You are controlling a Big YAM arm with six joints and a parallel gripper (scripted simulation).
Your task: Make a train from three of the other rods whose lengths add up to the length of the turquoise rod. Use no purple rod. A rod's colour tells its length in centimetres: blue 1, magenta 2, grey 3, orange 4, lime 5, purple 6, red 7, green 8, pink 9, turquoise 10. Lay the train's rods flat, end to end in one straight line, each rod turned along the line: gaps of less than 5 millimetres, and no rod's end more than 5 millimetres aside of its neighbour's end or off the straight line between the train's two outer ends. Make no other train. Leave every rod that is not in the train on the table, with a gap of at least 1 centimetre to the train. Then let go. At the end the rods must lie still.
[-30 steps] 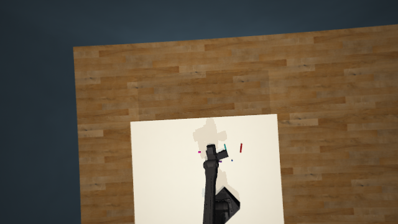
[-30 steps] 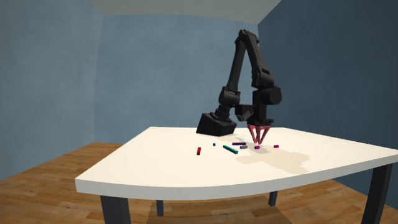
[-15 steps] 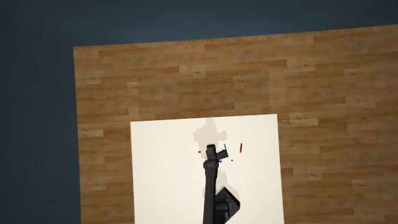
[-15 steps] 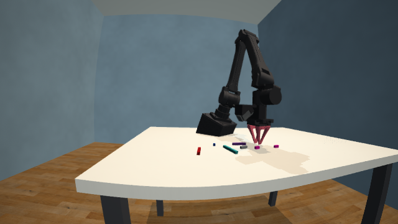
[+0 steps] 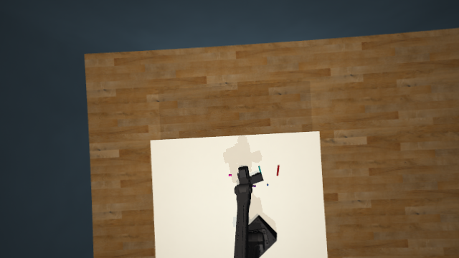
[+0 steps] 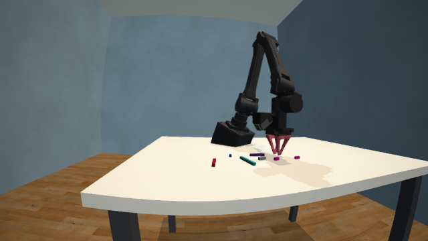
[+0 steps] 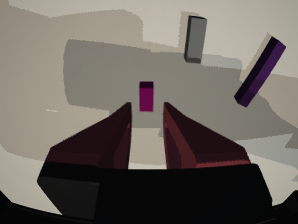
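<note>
The grey rod is 5 cm to the right of my hand, 2 cm below it and 2 cm behind it. Also, from my hand: blue rod (14 cm to the right, 10 cm behind, 2 cm below); turquoise rod (12 cm to the right, 2 cm below, 1 cm behind); purple rod (8 cm behind, 4 cm to the right, 2 cm below).
</note>
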